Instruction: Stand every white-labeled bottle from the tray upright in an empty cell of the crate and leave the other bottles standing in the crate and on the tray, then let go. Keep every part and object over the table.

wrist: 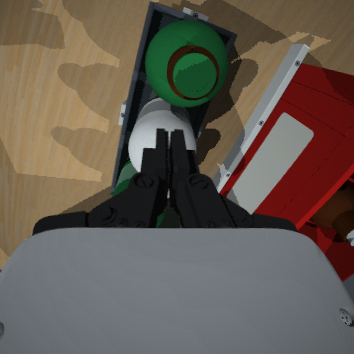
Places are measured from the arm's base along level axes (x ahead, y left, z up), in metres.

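Where they show: gripper, fingertip midpoint: (167, 148).
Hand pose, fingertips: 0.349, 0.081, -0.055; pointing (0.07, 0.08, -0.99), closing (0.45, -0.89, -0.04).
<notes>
Things, the pixels of their centre, and the offset from my fingertips, as dx, dy, dz. "*": a spot on its surface instead. Level surfaces: height alone.
- white-labeled bottle at the middle of its body: (162, 144) -0.039, -0.015, -0.090
- dark tray at a spot on its surface: (137, 82) * -0.010, +0.042, -0.167
- red crate at the middle of its body: (310, 192) +0.010, -0.230, -0.085
- brown bottle at the middle of its body: (326, 199) +0.014, -0.272, -0.087
- grey metal strip at a spot on its surface: (261, 123) * +0.038, -0.127, -0.142
- pale panel at the middle of its body: (260, 172) -0.006, -0.140, -0.088
- wooden table at its surface level: dz -0.172
My gripper (167, 148) is shut with nothing between its fingers. Its closed fingertips overlap the view of the white-labeled bottle (154, 130), which stands in the dark tray (137, 82); the fingers hide its neck and cap. A green bottle (186, 37) with a green cap stands at the tray's far end. Another green bottle (124, 180) shows in part at the lower left, mostly hidden behind the gripper. The red crate (325, 97) is at the right; its cells are mostly out of view.
A brown bottle (327, 214) shows in part in the crate at the right edge. A grey metal strip (261, 123) runs along the crate's near side, beside a pale panel (275, 162). The wooden table (45, 130) extends left of the tray.
</notes>
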